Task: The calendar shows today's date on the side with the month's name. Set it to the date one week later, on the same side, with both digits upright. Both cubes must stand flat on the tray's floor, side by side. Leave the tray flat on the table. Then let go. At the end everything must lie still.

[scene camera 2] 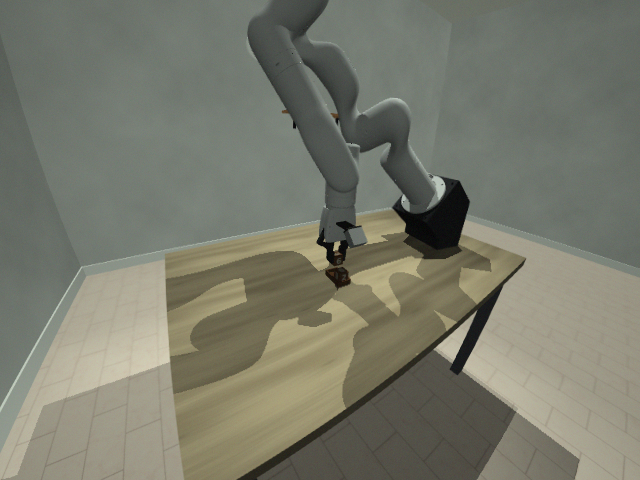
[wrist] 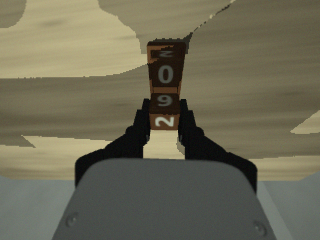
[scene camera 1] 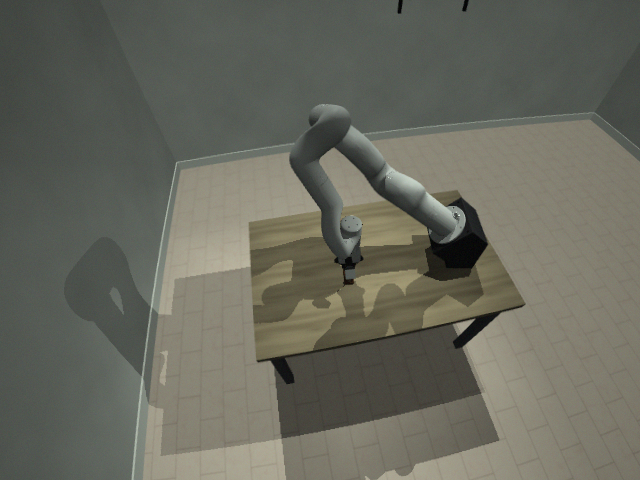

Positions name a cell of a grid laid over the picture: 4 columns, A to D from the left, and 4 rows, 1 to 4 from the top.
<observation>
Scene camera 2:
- my gripper: C3
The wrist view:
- my gripper: C2
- brown cube: C2
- brown tray: B1
</observation>
